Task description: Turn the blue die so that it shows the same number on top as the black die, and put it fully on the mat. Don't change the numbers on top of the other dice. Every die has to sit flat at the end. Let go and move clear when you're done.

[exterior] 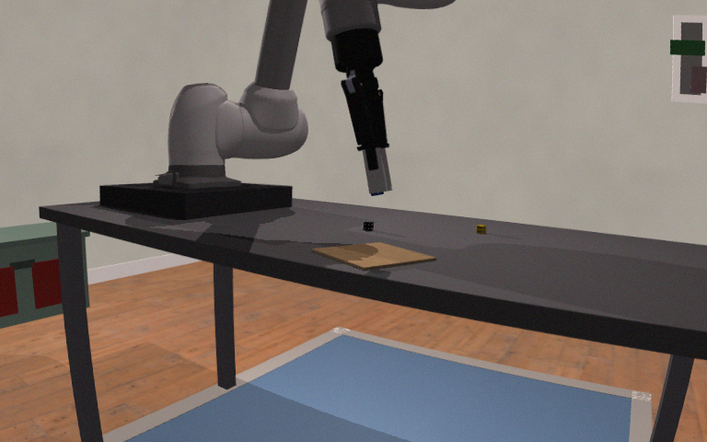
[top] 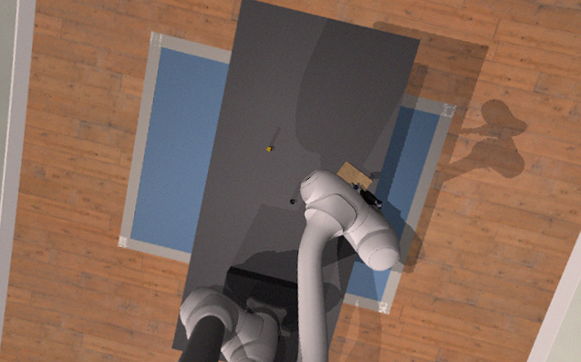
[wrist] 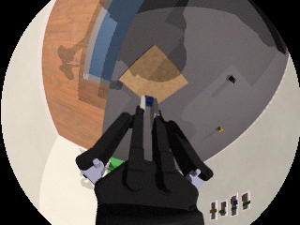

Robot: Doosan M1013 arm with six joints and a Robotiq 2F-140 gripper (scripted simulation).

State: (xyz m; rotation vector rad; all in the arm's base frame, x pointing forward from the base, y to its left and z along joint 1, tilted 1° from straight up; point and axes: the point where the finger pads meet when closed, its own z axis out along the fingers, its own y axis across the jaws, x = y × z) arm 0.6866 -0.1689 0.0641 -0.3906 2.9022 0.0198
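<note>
The blue die lies 30 mm below my hand. From my hand the other things lie so: yellow die: 370 mm to the left, 120 mm below, 30 mm ahead; then tan mat: 130 mm below; then black die: 210 mm to the left, 150 mm behind, 120 mm below.
</note>
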